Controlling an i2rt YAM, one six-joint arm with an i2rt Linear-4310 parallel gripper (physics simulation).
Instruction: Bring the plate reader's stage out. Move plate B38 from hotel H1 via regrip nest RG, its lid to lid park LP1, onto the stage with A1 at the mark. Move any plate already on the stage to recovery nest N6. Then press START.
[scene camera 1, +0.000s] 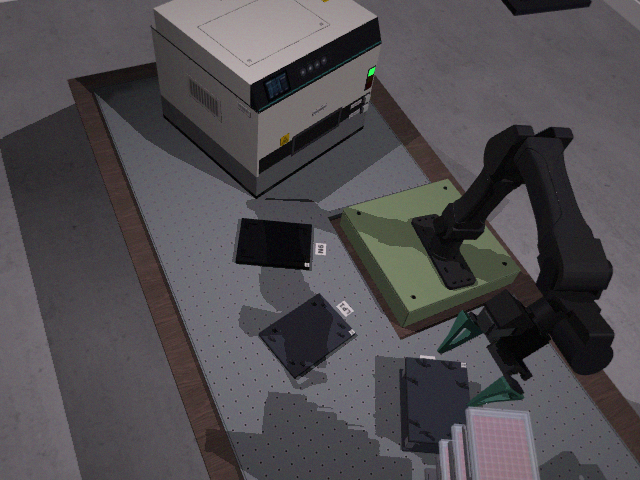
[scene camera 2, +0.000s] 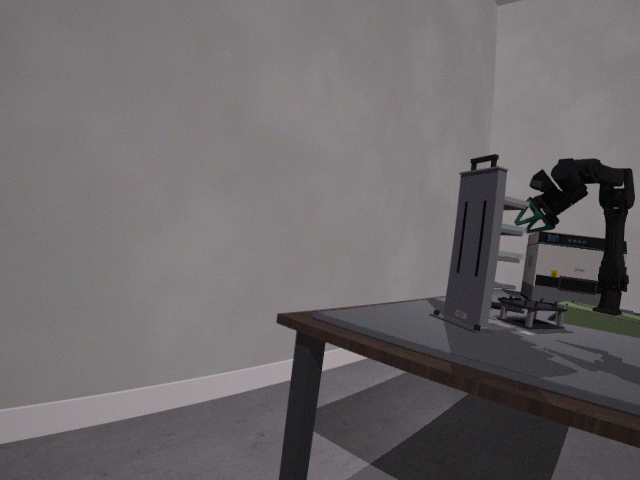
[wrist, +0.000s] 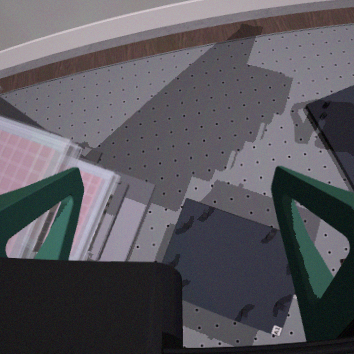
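Where they show: gripper, fingertip midpoint: (scene camera 1: 452, 378) (scene camera 2: 520, 228) (wrist: 177, 177); arm's base, link origin: (scene camera 1: 441, 251) (scene camera 2: 607, 312).
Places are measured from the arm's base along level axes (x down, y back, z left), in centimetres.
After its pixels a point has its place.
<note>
My open, empty gripper (scene camera 1: 454, 377) @[x -23.1, y -22.0, z 35.2 cm] (scene camera 2: 522, 227) @[x -23.1, y -22.0, z 35.2 cm] (wrist: 177, 172) @[x -23.1, y -22.0, z 35.2 cm] hangs above regrip nest RG (scene camera 1: 436, 408) @[x -1.3, y -17.5, z 33.0 cm] (scene camera 2: 537, 305) @[x -1.2, y -14.7, z 33.2 cm] (wrist: 230, 270) @[x -1.3, y -15.6, z 31.7 cm], close to hotel H1's shelf side. Hotel H1 (scene camera 2: 473, 248) @[x -15.0, y -25.5, z 58.1 cm] is a tall grey rack. Several clear-lidded pink plates (scene camera 1: 501, 444) @[x -29.6, y -22.9, z 47.4 cm] (wrist: 25, 160) @[x -22.5, y -23.6, z 44.2 cm] sit in it; which is B38 cannot be told. RG shows no plate. Lid park LP1 (scene camera 1: 307, 335) @[x 3.8, y -34.8, z 9.9 cm] (wrist: 337, 125) @[x 3.7, y -36.0, z 13.4 cm] is a dark, bare pad. Recovery nest N6 (scene camera 1: 273, 243) @[x 3.5, y -35.1, z -14.0 cm] is black and bare. The plate reader (scene camera 1: 305, 111) @[x -15.0, y -22.3, z -34.9 cm] (scene camera 2: 563, 258) @[x -17.0, y -24.9, z -33.7 cm] shows no stage outside its front. Its panel buttons (scene camera 1: 313, 66) @[x -25.5, y -20.8, z -37.0 cm] are too small to read.
A green light (scene camera 1: 371, 71) @[x -15.4, y -2.3, z -44.6 cm] glows on the reader's front. The green base block (scene camera 1: 382, 253) @[x -0.5, y -13.6, z -2.7 cm] (scene camera 2: 594, 316) @[x 1.1, y -2.3, z 11.3 cm] carries the arm beside N6 and LP1. The hotel's top handle (scene camera 2: 484, 160) @[x -38.1, y -25.6, z 56.9 cm] rises near gripper height. A wooden edge (scene camera 1: 149, 279) @[x 6.0, y -63.1, z -13.2 cm] (wrist: 125, 52) @[x 6.0, y -55.4, z 48.8 cm] borders the perforated table top.
</note>
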